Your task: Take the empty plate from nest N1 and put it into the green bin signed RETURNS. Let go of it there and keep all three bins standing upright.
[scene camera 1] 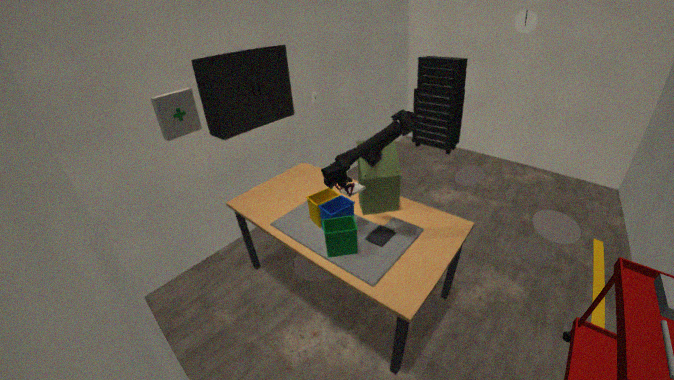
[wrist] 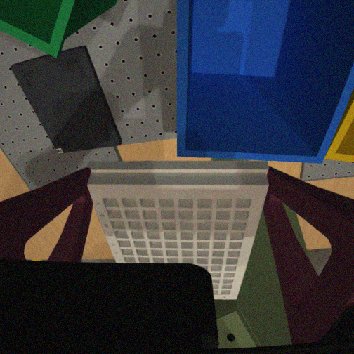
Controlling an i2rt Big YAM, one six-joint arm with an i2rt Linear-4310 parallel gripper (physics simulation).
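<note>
My gripper is shut on the white plate, which has a grid of empty wells, and holds it in the air beyond the bins, near the olive-green box. The green bin stands upright at the front of the grey board; a corner of it shows at the top left in the wrist view. The blue bin and the yellow bin stand upright behind it. The dark nest lies bare on the board. No sign text is readable.
The perforated grey board lies on the wooden table. The tall olive-green box stands at the table's back, close to my arm and the plate. The blue bin stands between the yellow and green bins.
</note>
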